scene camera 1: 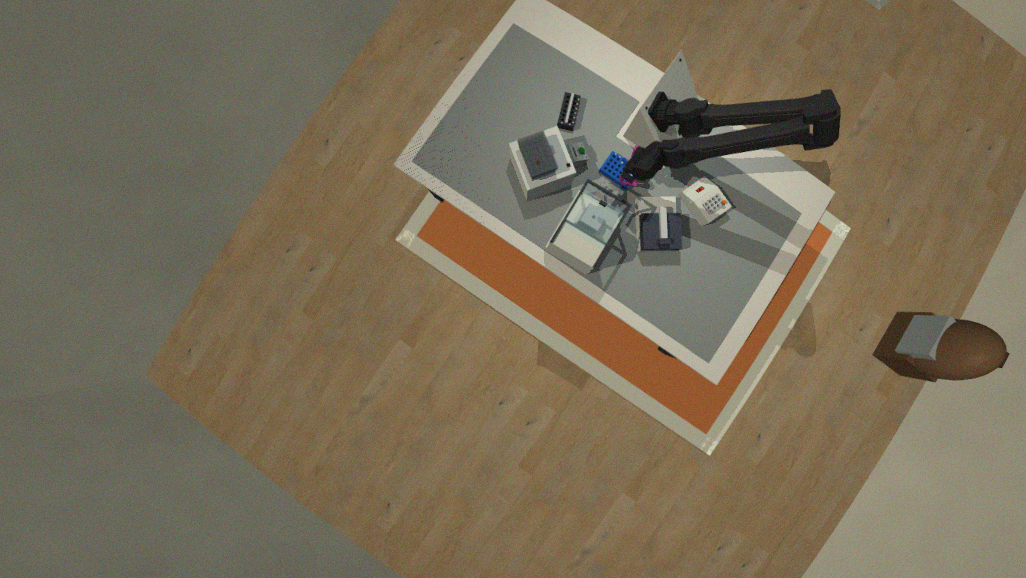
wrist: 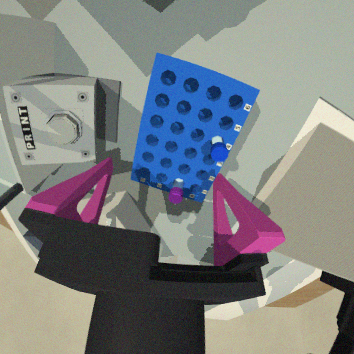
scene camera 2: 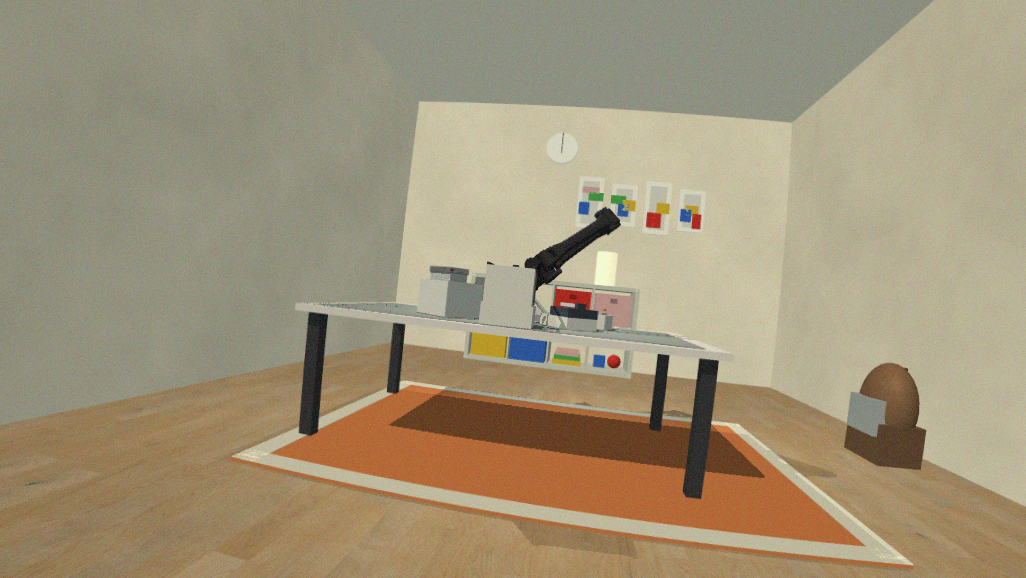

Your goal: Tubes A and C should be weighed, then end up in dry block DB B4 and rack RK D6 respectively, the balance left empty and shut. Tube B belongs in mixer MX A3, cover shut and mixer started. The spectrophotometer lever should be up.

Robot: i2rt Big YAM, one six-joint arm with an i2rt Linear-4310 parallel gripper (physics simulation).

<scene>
same spot on glass-box balance: [scene camera 2: 509, 293] = [scene camera 1: 569, 259]
</scene>
